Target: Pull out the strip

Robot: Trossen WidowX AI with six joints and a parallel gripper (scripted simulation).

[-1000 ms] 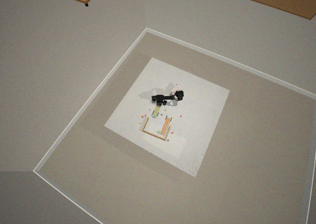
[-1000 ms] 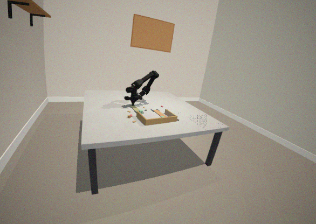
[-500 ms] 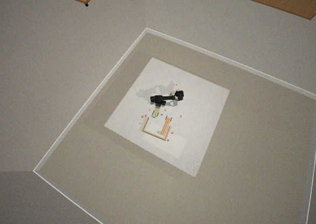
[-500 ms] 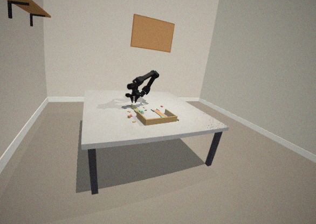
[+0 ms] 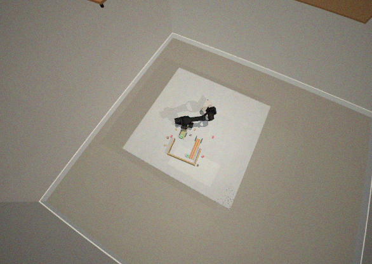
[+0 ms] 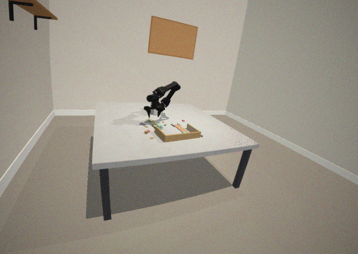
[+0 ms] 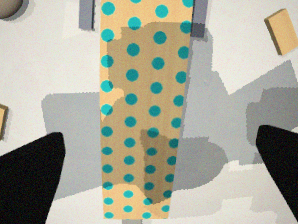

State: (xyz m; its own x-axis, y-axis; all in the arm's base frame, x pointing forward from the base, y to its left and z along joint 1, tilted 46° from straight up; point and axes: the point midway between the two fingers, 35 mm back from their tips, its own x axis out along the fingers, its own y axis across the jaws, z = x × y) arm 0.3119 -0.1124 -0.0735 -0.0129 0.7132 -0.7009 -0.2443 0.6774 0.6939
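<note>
Right now the strip is 60 mm below my gripper tip, 10 mm to the left of it and 10 mm ahead of it.
</note>
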